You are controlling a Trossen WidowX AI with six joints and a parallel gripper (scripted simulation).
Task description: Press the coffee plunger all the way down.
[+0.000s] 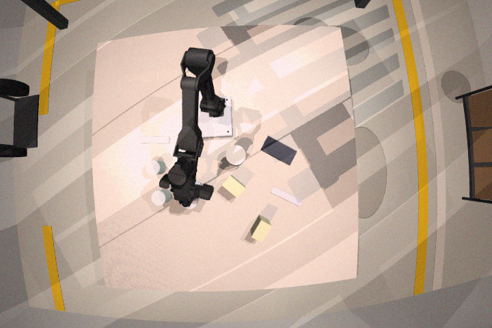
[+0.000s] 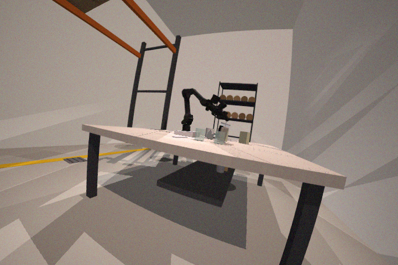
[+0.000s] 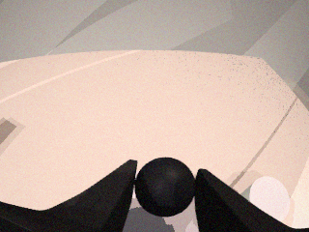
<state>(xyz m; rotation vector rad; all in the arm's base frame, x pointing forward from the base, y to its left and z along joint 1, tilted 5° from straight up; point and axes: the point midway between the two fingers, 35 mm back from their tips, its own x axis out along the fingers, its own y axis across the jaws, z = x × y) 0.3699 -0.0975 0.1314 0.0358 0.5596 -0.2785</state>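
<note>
Now: the coffee press 30 mm behind my gripper tip, 10 mm to the right of it and 90 mm below it. Round my gripper tip: dark slab: 200 mm behind, 380 mm to the left, 180 mm below; then white cup: 180 mm behind, 190 mm to the left, 130 mm below.
</note>
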